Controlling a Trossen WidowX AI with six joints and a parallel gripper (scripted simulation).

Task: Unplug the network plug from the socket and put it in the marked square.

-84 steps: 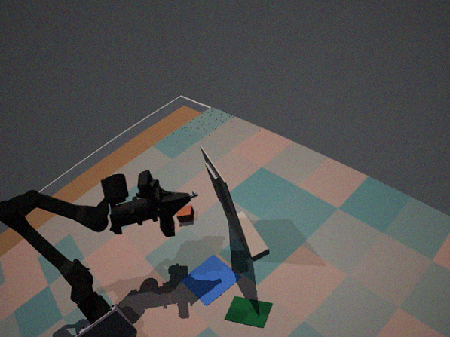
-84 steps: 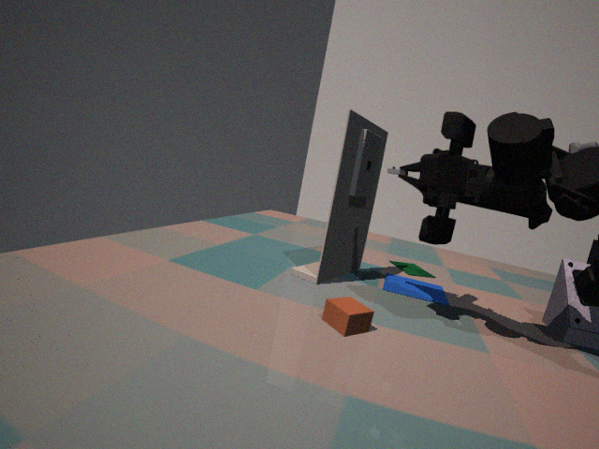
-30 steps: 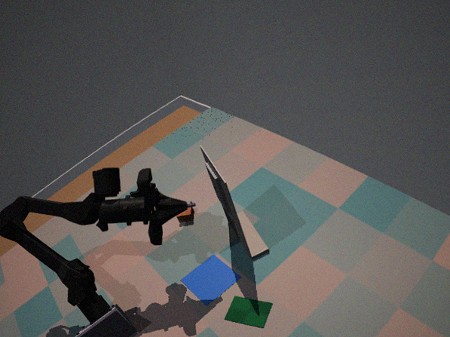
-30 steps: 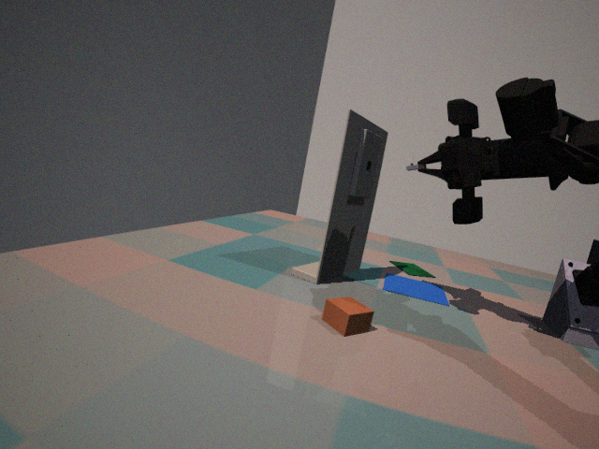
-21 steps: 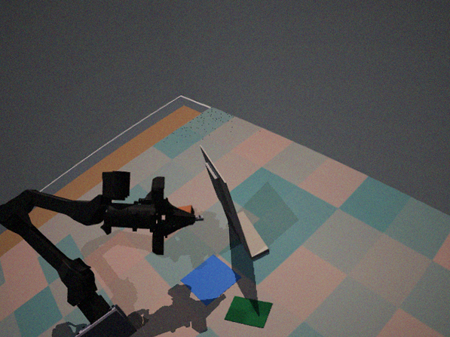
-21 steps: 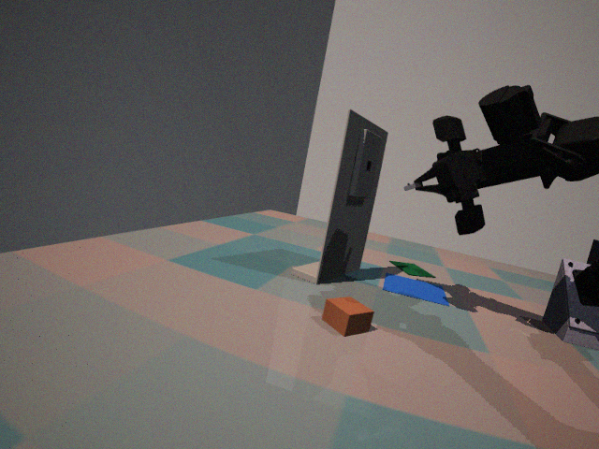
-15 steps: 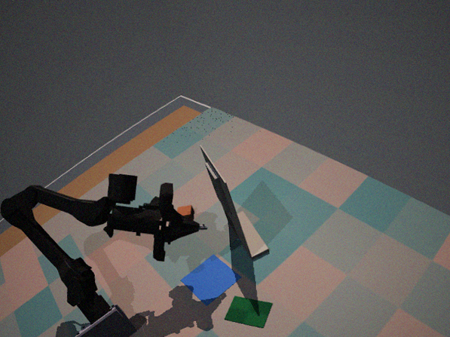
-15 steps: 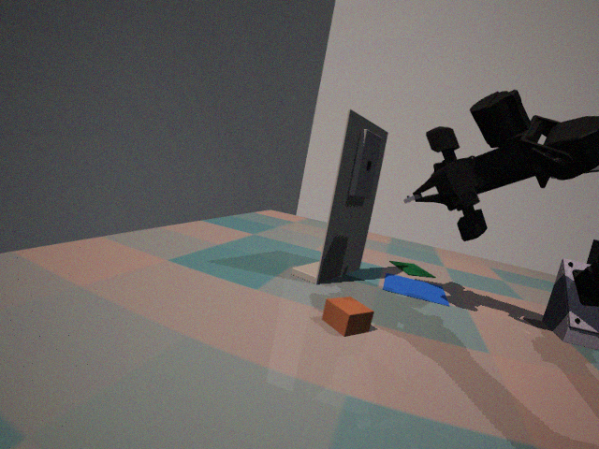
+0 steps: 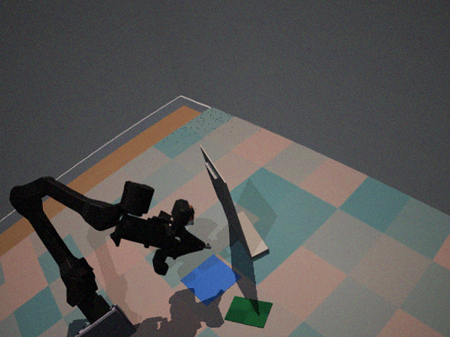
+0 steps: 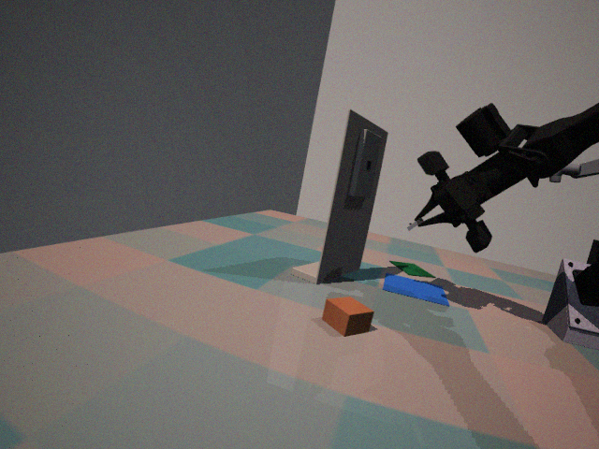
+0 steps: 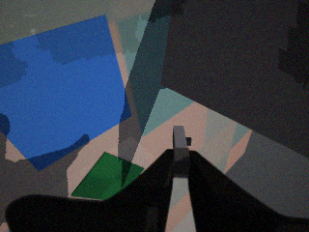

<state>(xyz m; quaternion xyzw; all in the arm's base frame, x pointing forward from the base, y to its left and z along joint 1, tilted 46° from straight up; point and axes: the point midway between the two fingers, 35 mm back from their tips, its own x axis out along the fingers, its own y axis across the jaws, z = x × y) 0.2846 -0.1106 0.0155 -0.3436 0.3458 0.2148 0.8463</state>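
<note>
Right now my gripper tip is 120 mm above the blue marked square and 30 mm past it. From my gripper tip the other things lie so: grey network plug 10 mm ahead; then upright panel 130 mm ahead, 30 mm to the left, 10 mm above; then green square patch 150 mm to the right, 120 mm below, 40 mm behind.
</note>
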